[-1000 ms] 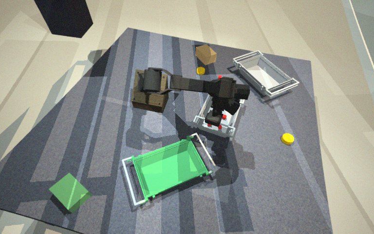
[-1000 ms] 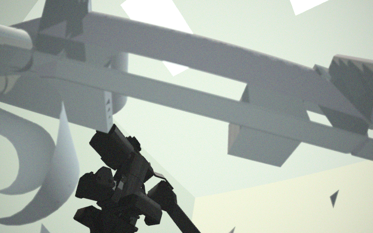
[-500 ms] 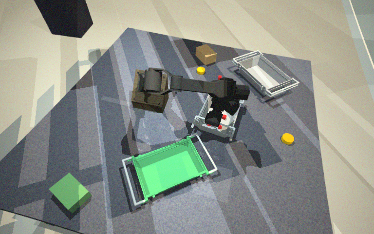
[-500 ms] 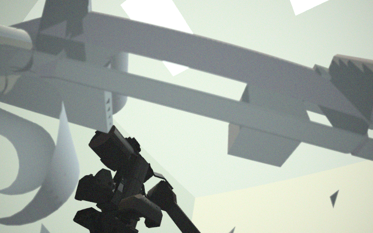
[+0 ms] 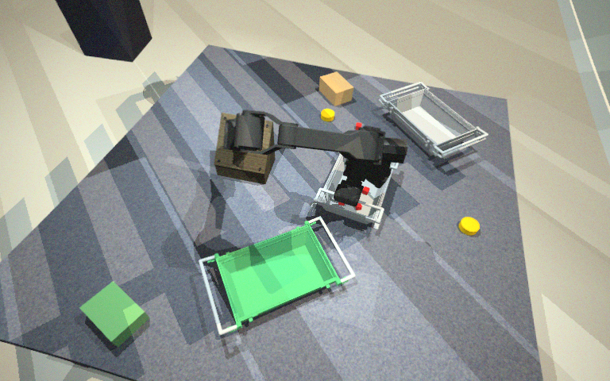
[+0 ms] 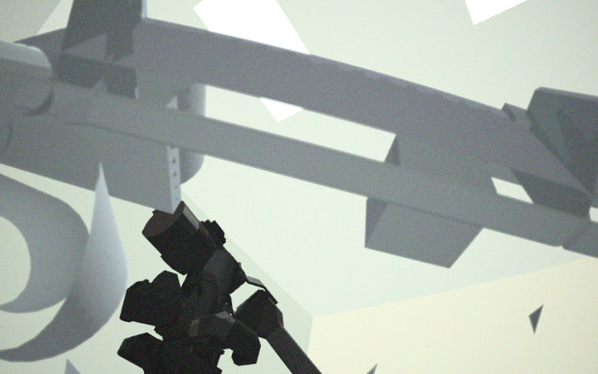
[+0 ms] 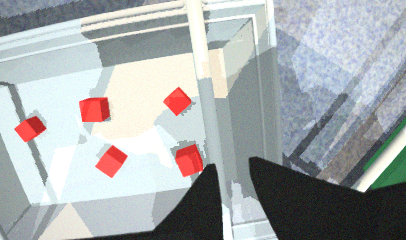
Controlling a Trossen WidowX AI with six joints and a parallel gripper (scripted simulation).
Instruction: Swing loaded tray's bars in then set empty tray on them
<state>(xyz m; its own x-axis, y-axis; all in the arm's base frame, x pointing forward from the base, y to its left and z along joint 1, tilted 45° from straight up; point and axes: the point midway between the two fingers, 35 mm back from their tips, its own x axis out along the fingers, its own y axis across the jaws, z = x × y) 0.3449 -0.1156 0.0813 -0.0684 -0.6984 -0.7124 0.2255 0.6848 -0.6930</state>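
Now: the green tray 240 mm to the right of my gripper tip, 170 mm behind it and 40 mm below it. From my gripper tip the other things lie so: orange box 580 mm to the left, 90 mm behind, 60 mm below; then red block 390 mm to the left, 80 mm below, 10 mm ahead; then green block 510 mm behind, 390 mm to the right, 70 mm below.
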